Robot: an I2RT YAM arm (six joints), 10 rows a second.
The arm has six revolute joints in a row. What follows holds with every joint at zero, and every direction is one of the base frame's.
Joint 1 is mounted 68 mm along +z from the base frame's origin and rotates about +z.
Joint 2 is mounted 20 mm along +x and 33.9 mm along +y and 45.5 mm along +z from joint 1 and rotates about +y.
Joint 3 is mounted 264 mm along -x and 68.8 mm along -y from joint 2 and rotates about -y.
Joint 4 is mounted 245 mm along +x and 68.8 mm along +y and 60 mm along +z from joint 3 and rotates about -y.
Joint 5 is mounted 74 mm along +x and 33.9 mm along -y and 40.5 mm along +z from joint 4 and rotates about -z.
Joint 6 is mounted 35.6 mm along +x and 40.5 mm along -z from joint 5 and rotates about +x.
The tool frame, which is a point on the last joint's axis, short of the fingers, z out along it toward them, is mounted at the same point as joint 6; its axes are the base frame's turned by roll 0, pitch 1.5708 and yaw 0 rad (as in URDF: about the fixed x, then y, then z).
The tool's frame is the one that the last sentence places.
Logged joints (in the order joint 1, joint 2, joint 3, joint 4, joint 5, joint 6), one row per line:
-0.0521, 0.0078, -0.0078, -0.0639, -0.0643, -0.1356
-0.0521, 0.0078, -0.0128, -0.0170, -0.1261, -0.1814
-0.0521, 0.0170, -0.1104, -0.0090, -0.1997, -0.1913
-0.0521, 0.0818, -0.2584, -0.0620, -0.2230, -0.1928
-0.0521, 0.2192, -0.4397, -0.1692, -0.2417, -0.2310
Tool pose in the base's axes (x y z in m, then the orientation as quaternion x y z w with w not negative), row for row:
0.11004, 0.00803, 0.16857, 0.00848, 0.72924, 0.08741, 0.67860
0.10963, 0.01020, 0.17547, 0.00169, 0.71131, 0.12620, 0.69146
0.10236, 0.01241, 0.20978, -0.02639, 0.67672, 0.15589, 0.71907
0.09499, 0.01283, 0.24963, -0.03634, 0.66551, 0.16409, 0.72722
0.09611, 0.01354, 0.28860, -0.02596, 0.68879, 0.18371, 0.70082
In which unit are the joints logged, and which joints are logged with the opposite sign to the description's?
The joints are logged in radians. Opposite sign: joint 1, joint 3, joint 6.
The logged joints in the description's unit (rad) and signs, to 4 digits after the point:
0.0521, 0.0078, 0.0078, -0.0639, -0.0643, 0.1356
0.0521, 0.0078, 0.0128, -0.0170, -0.1261, 0.1814
0.0521, 0.0170, 0.1104, -0.0090, -0.1997, 0.1913
0.0521, 0.0818, 0.2584, -0.0620, -0.2230, 0.1928
0.0521, 0.2192, 0.4397, -0.1692, -0.2417, 0.2310

